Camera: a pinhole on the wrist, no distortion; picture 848 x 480 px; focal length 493.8 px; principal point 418.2 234.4 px. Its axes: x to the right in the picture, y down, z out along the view. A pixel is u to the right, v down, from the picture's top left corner.
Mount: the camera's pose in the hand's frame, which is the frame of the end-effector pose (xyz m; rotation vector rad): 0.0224 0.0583 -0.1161 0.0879 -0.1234 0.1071
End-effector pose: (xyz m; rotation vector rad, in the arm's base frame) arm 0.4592 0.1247 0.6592 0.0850 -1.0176 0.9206
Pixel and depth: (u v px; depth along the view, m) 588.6 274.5 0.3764
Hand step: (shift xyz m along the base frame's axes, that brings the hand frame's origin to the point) -0.2162 -0.0206 0.2084
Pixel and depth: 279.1 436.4 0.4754
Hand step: -0.4149 -0.1558 -0.0118
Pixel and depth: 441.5 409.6 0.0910
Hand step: -0.0386 0.0704 -0.0313
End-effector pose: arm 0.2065 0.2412 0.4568 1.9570 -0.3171 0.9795
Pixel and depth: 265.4 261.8 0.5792
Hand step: 0.0653 -0.3983 -0.2811
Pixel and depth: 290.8 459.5 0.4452
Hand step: -0.0569 -0.4058 -0.0906
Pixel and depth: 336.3 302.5 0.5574
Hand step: 0.0854 -0.4111 -0.1839
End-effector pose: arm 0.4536 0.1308 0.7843 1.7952 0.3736 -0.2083
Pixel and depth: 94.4 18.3 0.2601
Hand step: -0.1811 -0.1084 -0.0605
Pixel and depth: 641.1 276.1 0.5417
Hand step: 0.2342 -0.4279 -0.1107
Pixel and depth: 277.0 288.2 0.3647
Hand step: -0.0873 -0.2559 0.0310
